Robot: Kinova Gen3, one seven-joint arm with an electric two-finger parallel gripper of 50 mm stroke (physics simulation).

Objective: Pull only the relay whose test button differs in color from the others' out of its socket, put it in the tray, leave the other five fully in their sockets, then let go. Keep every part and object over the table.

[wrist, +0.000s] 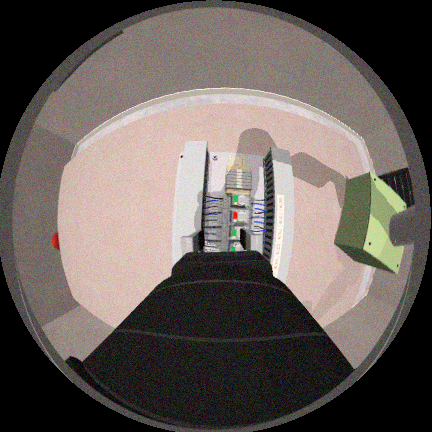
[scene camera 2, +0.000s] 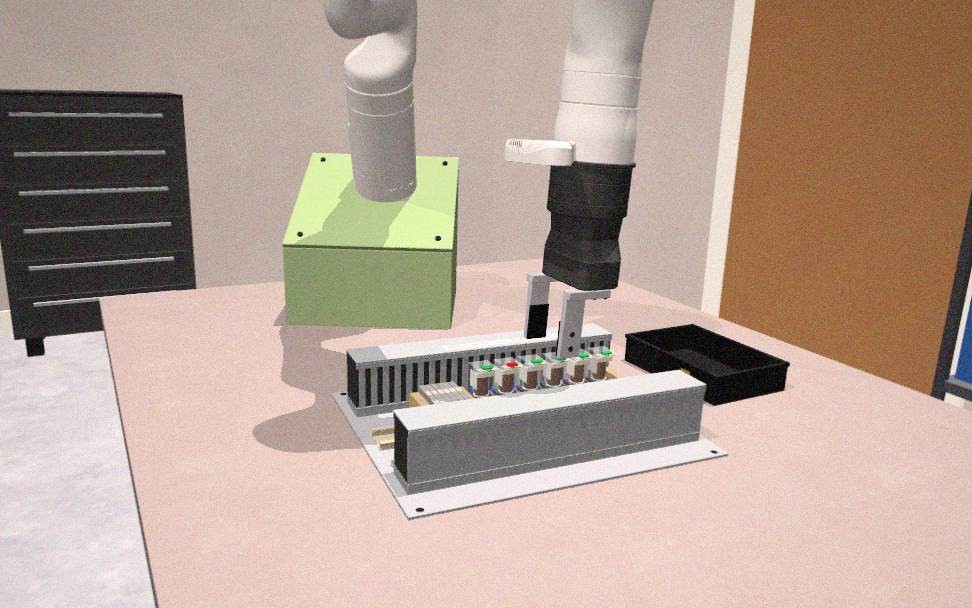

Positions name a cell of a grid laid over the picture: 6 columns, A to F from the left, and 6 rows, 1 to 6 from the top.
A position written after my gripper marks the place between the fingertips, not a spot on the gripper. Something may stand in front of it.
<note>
In view: my gripper (scene camera 2: D4) and a panel plate (scene camera 2: C5).
My gripper shows as well in the wrist view (wrist: D4). The panel plate also shows in the wrist view (wrist: C3).
</note>
